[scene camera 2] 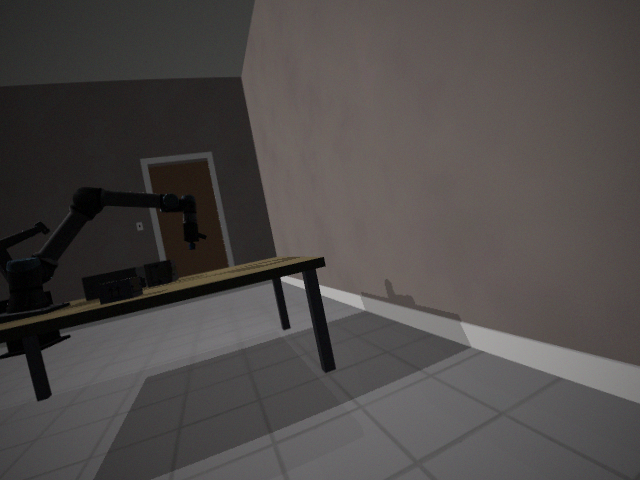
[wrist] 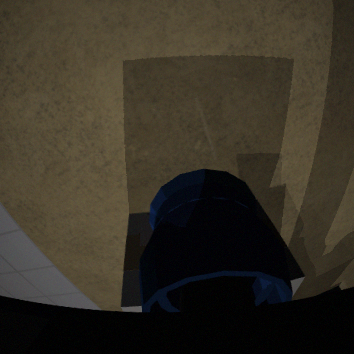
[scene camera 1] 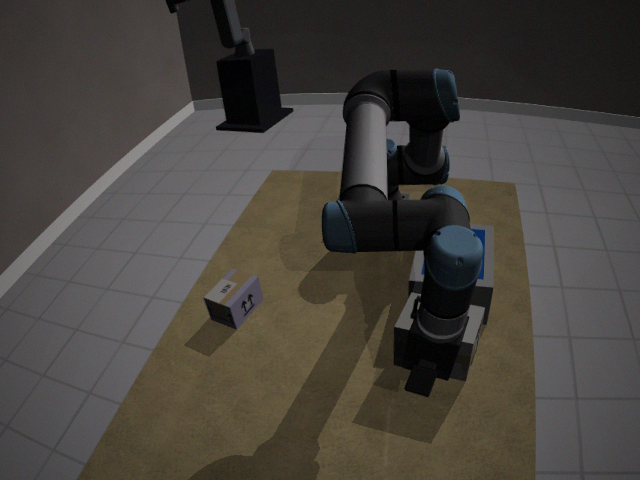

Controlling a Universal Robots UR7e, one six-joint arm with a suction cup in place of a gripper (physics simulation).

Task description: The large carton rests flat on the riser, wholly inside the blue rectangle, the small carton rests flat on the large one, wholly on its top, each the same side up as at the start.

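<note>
The large carton stands low in front of the riser, off the blue rectangle. In the wrist view its dark side shows at the bottom, largely hidden by my cup. My suction gripper hangs above table height, apart from the large carton, towards its front side. Nothing hangs from the cup. In scene camera 1 the hand hides the cup and the middle of the carton's top. The small carton sits at the left, arrows pointing up.
The wooden table bears the cartons, the riser and my arm's base. Part of the arm hangs over the riser. Another robot's dark pedestal stands on the floor behind the table. A wall rises past the table's end.
</note>
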